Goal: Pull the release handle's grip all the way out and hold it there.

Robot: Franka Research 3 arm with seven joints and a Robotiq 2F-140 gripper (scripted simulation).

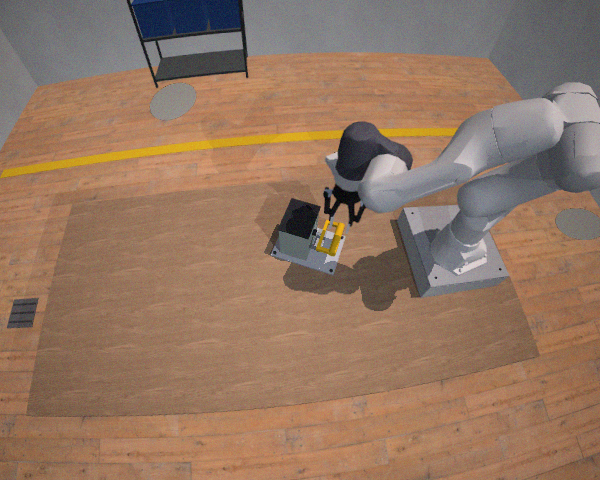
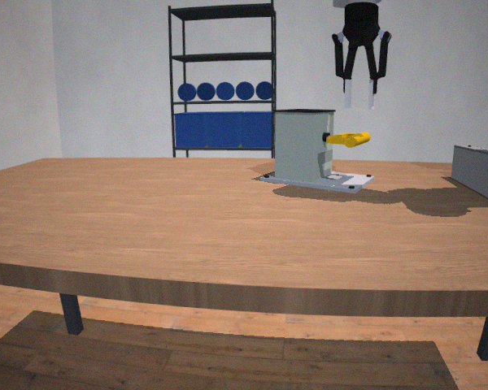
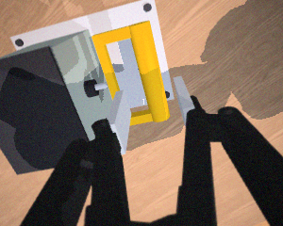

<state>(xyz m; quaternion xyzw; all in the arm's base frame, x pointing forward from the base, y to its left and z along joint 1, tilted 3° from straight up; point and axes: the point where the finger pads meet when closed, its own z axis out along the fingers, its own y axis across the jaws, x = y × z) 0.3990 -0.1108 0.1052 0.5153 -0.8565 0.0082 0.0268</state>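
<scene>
The grey baseplate is 20 cm below my hand, 8 cm ahead of it and 5 cm to the right of it.
</scene>
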